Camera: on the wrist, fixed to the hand. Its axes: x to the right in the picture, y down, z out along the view.
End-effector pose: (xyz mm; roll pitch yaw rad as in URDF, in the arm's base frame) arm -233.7 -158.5 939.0 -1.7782 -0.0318 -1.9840
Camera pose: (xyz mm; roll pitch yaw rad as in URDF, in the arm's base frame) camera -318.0 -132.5 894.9 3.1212 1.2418 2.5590
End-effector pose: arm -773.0 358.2 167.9 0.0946 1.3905 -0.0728
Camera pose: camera -835.6 431.4 146.8 1.5199 -0.0791 1.5361
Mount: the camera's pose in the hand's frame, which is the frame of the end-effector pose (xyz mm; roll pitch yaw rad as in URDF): 8.6 61.5 -76.6 0.1399 0.1175 1.6560
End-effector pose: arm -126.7 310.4 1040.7 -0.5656 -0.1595 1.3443
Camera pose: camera -131.9 336.2 945.7 -0.0071 0.6876 2.8937
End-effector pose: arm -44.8 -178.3 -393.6 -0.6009 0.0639 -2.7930
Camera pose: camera -44.5 -186.1 -491.9 0.2872 0.7068 -1.0554
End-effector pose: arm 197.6 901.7 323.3 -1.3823 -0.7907 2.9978
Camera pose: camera 148.1 973.2 276.8 -1.3646 0.8620 3.1060
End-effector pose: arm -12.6 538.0 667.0 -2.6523 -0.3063 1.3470
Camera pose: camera 74.7 514.6 706.5 -2.7154 0.3793 -0.1932
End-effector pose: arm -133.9 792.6 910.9 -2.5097 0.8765 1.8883
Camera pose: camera -51.6 846.1 920.6 2.3136 0.2511 -0.1431
